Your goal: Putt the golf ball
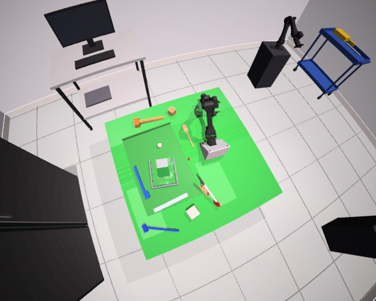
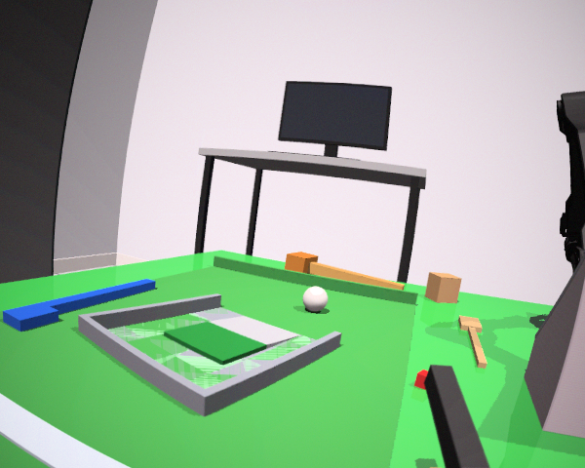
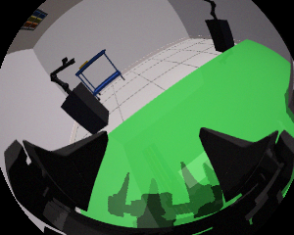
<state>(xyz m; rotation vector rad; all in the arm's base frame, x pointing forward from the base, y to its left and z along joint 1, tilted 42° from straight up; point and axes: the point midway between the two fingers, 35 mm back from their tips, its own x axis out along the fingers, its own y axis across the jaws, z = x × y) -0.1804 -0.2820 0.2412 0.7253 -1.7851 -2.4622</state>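
Right now my gripper tip is 470 mm short of the orange cube, 90 mm to the left of it and 60 mm above it. From my gripper tip the other things lie so: red cube: 420 mm to the left, 420 mm ahead, 80 mm below; putter: 750 mm to the left, 340 mm ahead, 30 mm below; white golf ball: 650 mm ahead, 240 mm to the left, 70 mm below.
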